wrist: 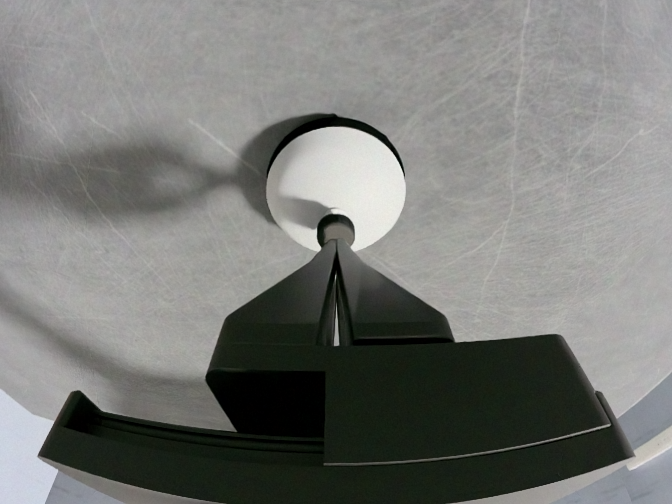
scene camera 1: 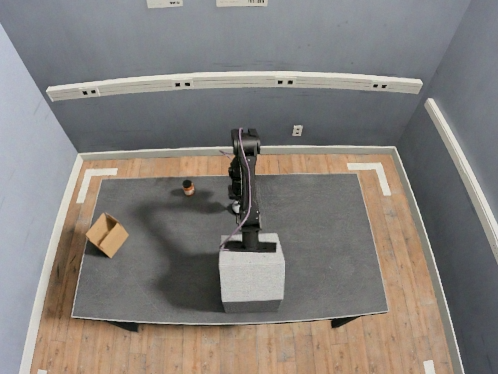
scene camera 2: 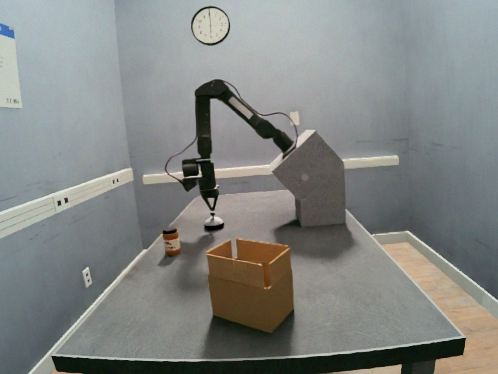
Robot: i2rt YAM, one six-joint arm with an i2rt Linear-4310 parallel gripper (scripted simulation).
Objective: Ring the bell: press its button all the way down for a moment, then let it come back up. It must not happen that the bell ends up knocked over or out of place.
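In the pictures: bell, cardboard box. Also my gripper.
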